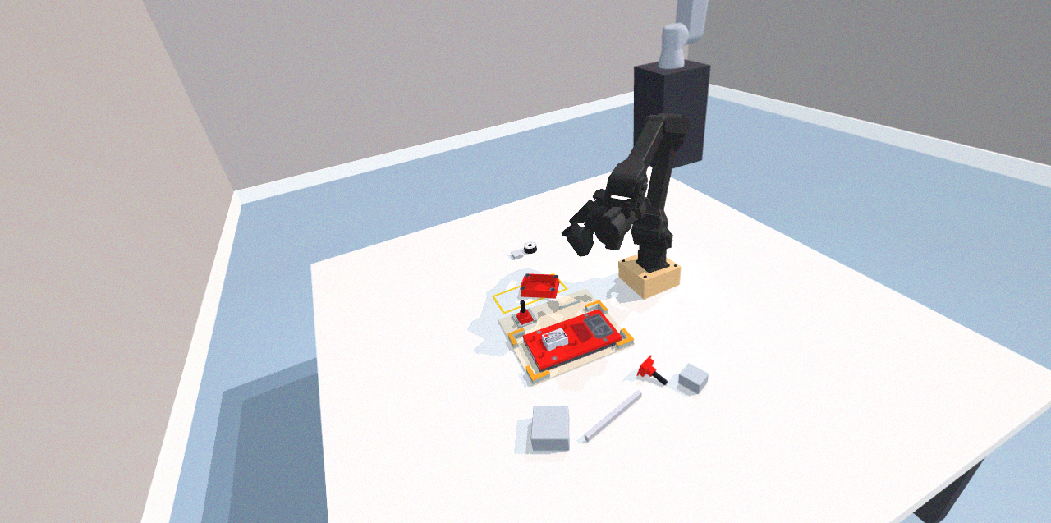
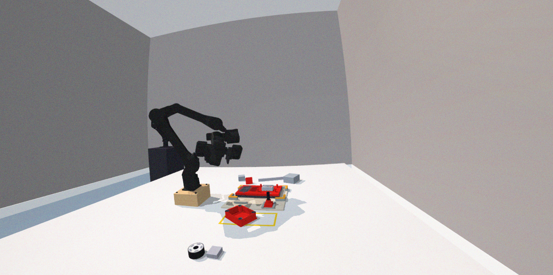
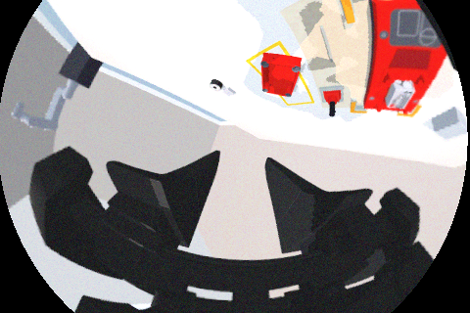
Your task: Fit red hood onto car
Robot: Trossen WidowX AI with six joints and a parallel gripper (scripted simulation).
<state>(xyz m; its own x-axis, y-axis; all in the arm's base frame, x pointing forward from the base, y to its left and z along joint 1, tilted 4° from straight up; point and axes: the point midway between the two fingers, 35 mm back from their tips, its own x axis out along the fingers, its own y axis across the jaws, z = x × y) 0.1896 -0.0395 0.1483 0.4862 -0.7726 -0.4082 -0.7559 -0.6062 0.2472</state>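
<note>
Now: the red hood 180 mm below my gripper tip, 70 mm ahead of it and 40 mm to the right of it. The rest, counted from my gripper tip: grey engine block (190 mm to the left, 170 mm below, 130 mm ahead); then black wheel (230 mm to the right, 180 mm below, 30 mm ahead); then grey rod (400 mm to the left, 180 mm below, 100 mm ahead).
</note>
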